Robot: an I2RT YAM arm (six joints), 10 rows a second.
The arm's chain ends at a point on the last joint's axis. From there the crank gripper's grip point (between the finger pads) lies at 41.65 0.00 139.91 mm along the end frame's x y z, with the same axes.
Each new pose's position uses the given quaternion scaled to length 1; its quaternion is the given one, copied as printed.
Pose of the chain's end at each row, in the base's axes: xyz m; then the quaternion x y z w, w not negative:
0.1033, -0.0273, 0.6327, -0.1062, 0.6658, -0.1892, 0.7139
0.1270, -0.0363, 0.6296, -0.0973, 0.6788, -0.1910, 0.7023
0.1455, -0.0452, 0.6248, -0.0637, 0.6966, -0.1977, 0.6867
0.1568, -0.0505, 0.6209, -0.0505, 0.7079, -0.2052, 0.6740
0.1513, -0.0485, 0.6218, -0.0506, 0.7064, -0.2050, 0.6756
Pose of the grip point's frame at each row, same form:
0.2437, -0.0585, 0.6075, -0.1062, 0.6658, -0.1892, 0.7139
0.2658, -0.0701, 0.5998, -0.0973, 0.6788, -0.1910, 0.7023
0.2809, -0.0865, 0.5890, -0.0637, 0.6966, -0.1977, 0.6867
0.2896, -0.0961, 0.5810, -0.0505, 0.7079, -0.2052, 0.6740
0.2843, -0.0940, 0.5825, -0.0506, 0.7064, -0.2050, 0.6756

